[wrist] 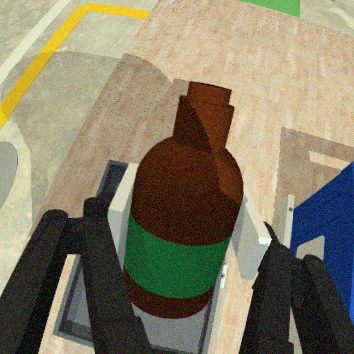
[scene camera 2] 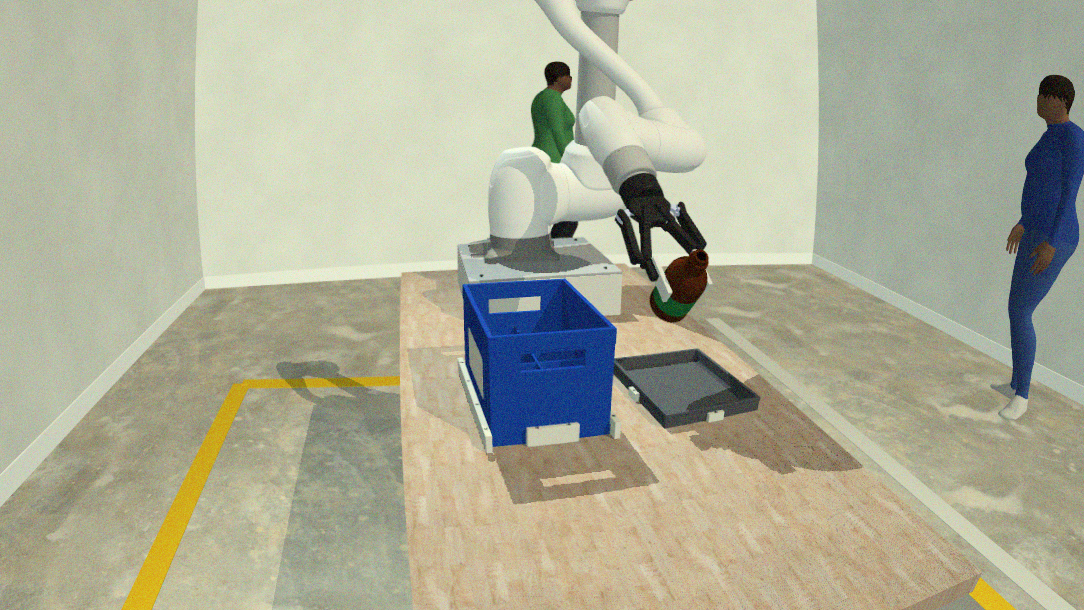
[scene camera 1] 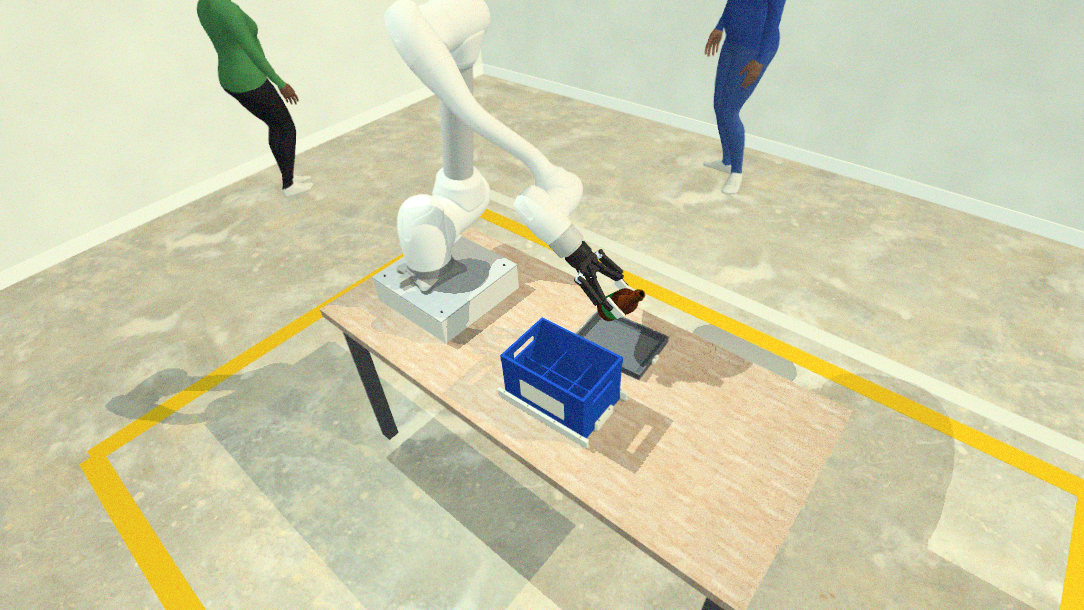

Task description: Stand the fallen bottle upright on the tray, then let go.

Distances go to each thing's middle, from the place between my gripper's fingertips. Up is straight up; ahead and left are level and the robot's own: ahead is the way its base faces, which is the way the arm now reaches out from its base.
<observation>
Now: the brown bottle (scene camera 2: 687, 277) 20 mm behind my hand, 10 mm to the right of it and 10 mm above it.
</observation>
